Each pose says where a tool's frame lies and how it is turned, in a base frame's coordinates. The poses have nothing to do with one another.
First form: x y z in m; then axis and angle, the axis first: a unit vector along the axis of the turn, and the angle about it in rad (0 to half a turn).
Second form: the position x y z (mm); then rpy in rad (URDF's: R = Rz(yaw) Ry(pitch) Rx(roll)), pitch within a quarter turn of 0, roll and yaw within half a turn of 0. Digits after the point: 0 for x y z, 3 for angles.
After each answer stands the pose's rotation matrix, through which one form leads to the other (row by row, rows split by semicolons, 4 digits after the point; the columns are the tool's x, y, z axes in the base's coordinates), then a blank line. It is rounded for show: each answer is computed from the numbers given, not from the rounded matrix.
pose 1, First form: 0.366 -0.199 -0.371 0.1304 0.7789 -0.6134 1.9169
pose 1, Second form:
366 -199 -371 -1.263 0.997 -2.193
-0.3165 0.7131 0.6256; -0.4410 0.4733 -0.7626; -0.8399 -0.5172 0.1647

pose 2, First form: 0.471 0.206 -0.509 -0.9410 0.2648 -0.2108 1.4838
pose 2, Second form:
471 206 -509 -1.443 0.083 -0.455
0.8954 -0.0175 0.4449; -0.4375 0.1509 0.8865; -0.0827 -0.9884 0.1275

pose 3, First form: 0.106 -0.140 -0.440 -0.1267 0.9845 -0.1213 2.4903
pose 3, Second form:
106 -140 -440 -2.780 0.606 -2.771
-0.7665 -0.1504 0.6244; -0.2975 0.9448 -0.1376; -0.5692 -0.2912 -0.7689

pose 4, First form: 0.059 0.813 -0.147 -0.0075 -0.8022 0.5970 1.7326
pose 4, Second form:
59 813 -147 -1.149 -0.905 1.835
-0.1610 -0.5822 -0.7969; 0.5962 0.5861 -0.5487; 0.7865 -0.5635 0.2527

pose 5, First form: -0.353 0.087 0.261 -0.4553 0.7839 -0.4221 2.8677
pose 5, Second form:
-353 87 261 -2.242 -0.166 -2.170
-0.5558 -0.5864 0.5892; -0.8147 0.2434 -0.5263; 0.1652 -0.7726 -0.6130

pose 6, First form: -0.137 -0.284 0.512 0.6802 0.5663 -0.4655 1.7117
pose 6, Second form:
-137 -284 512 1.292 1.173 -0.056
0.3872 0.9001 0.1996; -0.0216 0.2253 -0.9741; -0.9218 0.3728 0.1067

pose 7, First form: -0.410 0.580 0.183 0.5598 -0.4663 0.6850 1.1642
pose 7, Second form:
-410 580 183 0.442 -0.721 0.678
0.5849 -0.7869 -0.1965; 0.4713 0.5269 -0.7072; 0.6601 0.3211 0.6791

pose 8, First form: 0.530 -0.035 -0.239 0.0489 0.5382 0.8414 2.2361
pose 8, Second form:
530 -35 -239 0.971 0.365 2.287
-0.6134 -0.6194 0.4900; 0.7045 -0.1488 0.6939; -0.3569 0.7708 0.5277

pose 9, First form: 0.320 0.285 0.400 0.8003 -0.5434 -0.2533 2.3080
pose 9, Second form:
320 285 400 2.173 -0.063 -1.160
0.3989 -0.5397 -0.7413; -0.9148 -0.1784 -0.3623; 0.0633 0.8227 -0.5649

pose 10, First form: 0.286 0.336 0.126 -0.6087 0.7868 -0.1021 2.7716
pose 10, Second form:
286 336 126 -2.751 0.165 -1.792
-0.2164 -0.8885 0.4046; -0.9624 0.2639 0.0649; -0.1644 -0.3753 -0.9122

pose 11, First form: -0.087 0.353 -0.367 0.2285 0.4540 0.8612 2.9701
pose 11, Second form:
-87 353 -367 1.032 -0.319 2.761
-0.8817 0.0590 0.4682; 0.3529 -0.5761 0.7372; 0.3132 0.8152 0.4871

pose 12, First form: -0.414 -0.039 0.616 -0.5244 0.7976 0.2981 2.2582
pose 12, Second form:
-414 -39 616 -3.108 1.059 -1.958
-0.1851 -0.9140 0.3609; -0.4532 0.4053 0.7939; -0.8720 -0.0167 -0.4893

